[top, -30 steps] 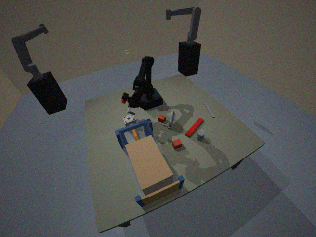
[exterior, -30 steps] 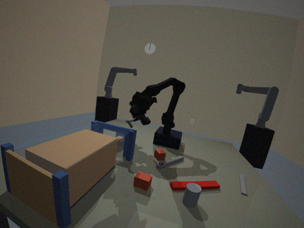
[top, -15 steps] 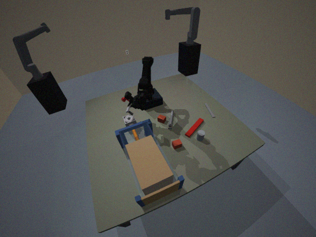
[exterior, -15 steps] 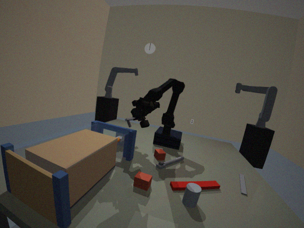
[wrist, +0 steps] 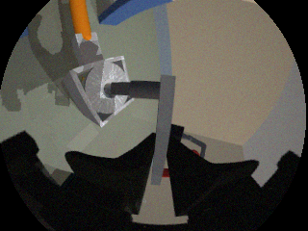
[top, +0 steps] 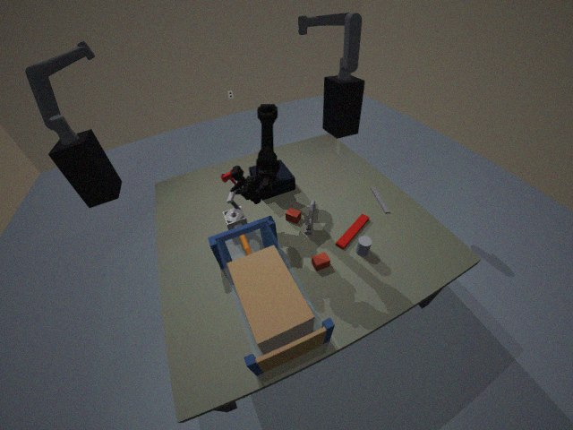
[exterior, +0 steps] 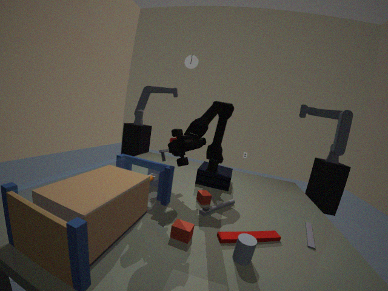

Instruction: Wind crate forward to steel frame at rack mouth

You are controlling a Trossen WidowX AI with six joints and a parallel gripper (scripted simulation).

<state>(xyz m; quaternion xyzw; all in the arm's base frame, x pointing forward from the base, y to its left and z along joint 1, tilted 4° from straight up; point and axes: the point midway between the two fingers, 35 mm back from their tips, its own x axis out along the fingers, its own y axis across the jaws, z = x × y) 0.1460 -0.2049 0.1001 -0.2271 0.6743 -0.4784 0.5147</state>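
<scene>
The red knob is 50 mm behind my gripper tip, 40 mm above it and 20 mm to the left of it. The rest, counted from my gripper tip: hand winch 150 mm below, 30 mm to the right, 30 mm ahead; then winch handle 10 mm to the left, 10 mm behind, 10 mm above; then red bar 450 mm to the left, 300 mm ahead, 170 mm below.
</scene>
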